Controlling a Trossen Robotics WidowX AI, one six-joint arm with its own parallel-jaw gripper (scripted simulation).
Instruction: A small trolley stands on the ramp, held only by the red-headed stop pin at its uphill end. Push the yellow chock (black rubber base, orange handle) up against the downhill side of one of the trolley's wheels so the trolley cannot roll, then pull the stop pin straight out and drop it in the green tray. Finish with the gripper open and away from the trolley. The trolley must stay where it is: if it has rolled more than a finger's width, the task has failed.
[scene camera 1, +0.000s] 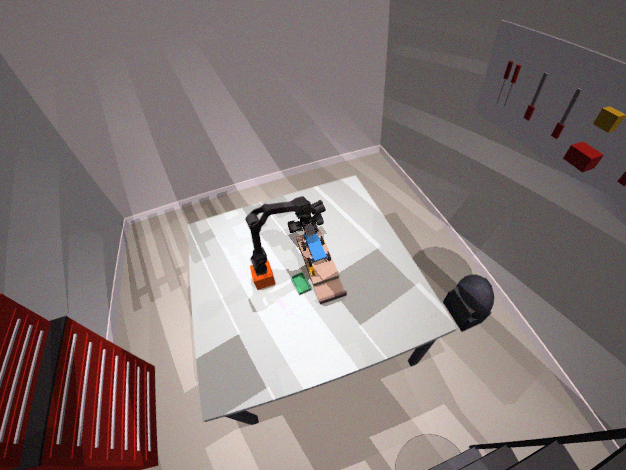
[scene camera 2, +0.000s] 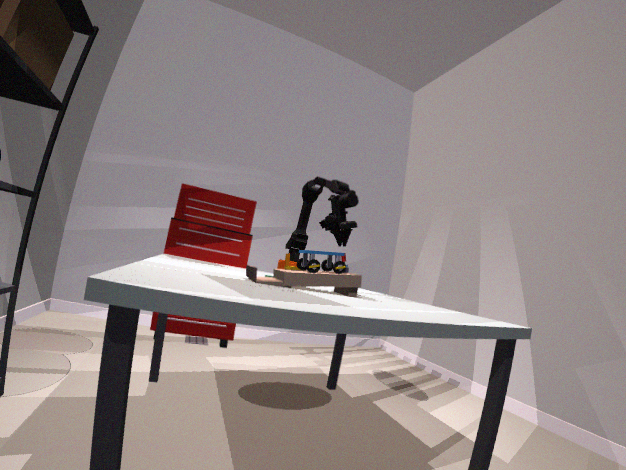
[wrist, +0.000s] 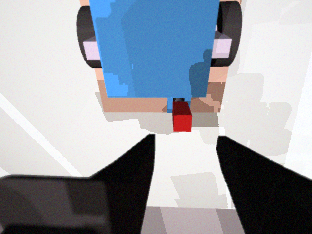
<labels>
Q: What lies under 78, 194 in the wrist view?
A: My gripper.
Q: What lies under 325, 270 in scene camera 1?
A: A tan ramp.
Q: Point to a trolley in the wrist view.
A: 142, 56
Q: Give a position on a trolley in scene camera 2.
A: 313, 266
</labels>
